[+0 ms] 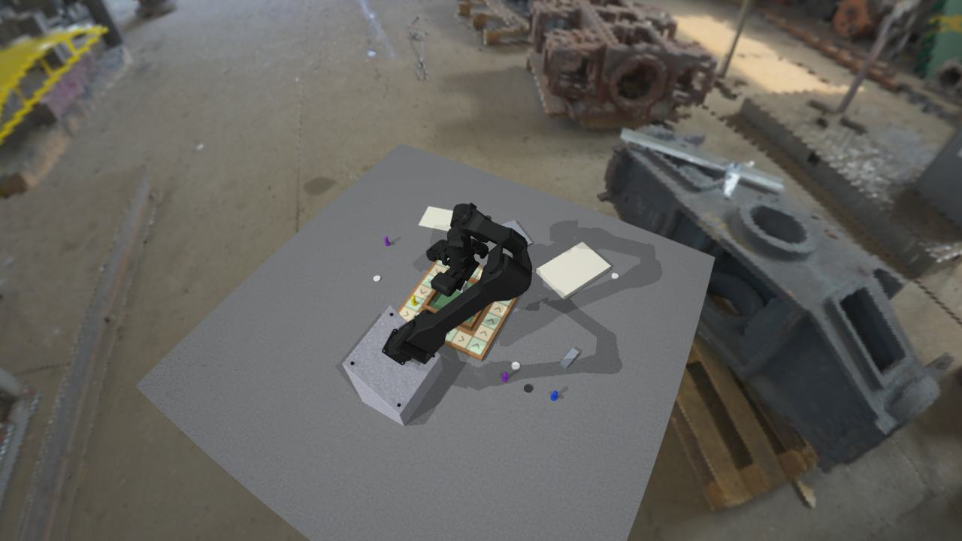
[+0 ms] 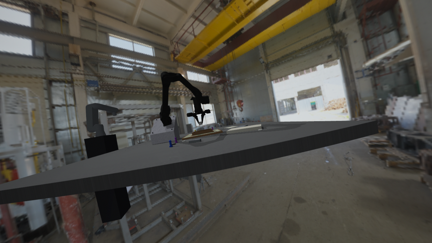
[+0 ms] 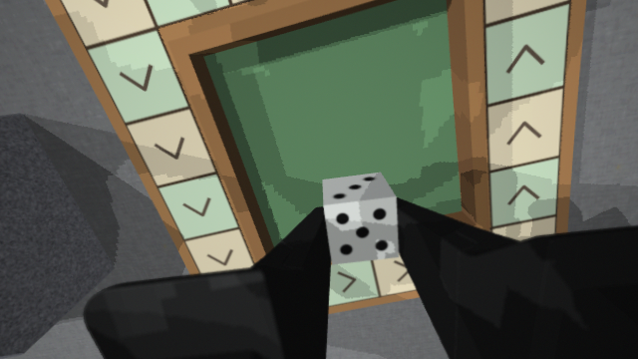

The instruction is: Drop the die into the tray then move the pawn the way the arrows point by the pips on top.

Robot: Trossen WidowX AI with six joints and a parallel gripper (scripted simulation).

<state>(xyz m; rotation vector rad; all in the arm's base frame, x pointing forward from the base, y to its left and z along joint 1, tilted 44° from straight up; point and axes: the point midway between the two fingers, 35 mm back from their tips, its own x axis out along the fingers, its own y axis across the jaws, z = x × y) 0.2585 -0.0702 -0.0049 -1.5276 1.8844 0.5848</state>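
Now: gripper tip 130 mm to the right of the yellow pawn, 60 mm above it and 50 mm past it. From my gripper tip the other things lie so: small grey block: 340 mm to the right, 80 mm below, 60 mm behind; then green dice tray: 80 mm below, 10 mm to the left; then white die: right at my gripper tip.
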